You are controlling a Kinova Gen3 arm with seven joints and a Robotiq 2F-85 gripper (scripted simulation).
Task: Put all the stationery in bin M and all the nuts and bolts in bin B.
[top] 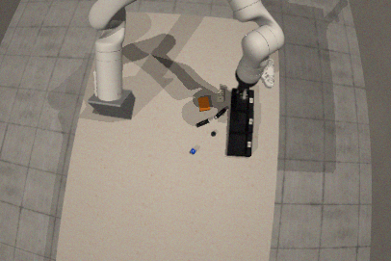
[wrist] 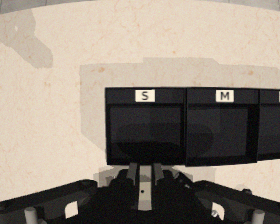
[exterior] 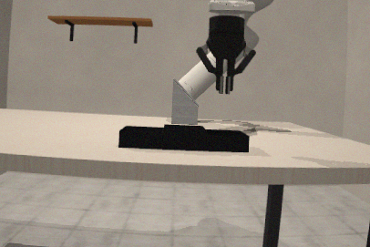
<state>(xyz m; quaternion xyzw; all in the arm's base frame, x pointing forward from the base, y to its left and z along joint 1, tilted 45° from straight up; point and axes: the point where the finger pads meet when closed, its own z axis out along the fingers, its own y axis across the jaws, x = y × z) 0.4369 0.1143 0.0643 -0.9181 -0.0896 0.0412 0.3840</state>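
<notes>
The dark hex nut lies 5 cm behind my hand, 14 cm to the right of it and 13 cm below it. From my hand the other things lie so: black bin row (4 cm ahead, 8 cm to the right, 11 cm below); then orange block (12 cm behind, 4 cm to the right, 13 cm below); then small cream piece (6 cm behind, 1 cm to the left, 13 cm below).
</notes>
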